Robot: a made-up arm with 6 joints.
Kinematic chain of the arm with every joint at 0, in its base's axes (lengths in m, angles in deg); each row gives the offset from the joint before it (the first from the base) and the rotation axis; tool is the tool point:
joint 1: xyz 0 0 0.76 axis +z
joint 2: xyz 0.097 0 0 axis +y
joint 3: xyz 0 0 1.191 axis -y
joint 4: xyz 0 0 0.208 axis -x
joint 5: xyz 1.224 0 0 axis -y
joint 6: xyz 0.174 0 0 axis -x
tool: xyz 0 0 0
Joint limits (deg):
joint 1: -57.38..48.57
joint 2: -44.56..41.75
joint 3: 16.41..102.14
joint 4: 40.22..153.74
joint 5: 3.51..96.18
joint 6: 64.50..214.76
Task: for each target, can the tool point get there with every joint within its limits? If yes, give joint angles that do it. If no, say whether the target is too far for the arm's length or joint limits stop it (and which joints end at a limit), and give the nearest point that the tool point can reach.
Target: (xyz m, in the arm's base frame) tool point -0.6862 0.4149 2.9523
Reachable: yes | joints -21.86 -36.38 57.71 131.48 83.65 195.06
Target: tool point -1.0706 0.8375 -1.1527
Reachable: no: joint limits stop it (at a limit: joint 2, joint 3, joint 4, joint 5) | nearest point -1.5248 1.1928 1.9861 | short by 3.191 m
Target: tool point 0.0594 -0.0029 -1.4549
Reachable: no: joint limits stop it (at a limit: joint 2, joint 3, joint 4, joint 5) | nearest point 2.0011 -0.0977 1.1805 | short by 3.275 m
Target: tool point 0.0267 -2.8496 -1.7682
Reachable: no: too far | nearest point 1.2034 -1.7768 1.1591 | short by 3.332 m
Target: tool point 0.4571 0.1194 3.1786
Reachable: yes | joints 0.71 -4.41 60.74 131.83 61.31 112.51
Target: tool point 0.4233 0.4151 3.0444
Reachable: yes | joints 36.19 -12.70 38.51 136.81 45.57 161.36
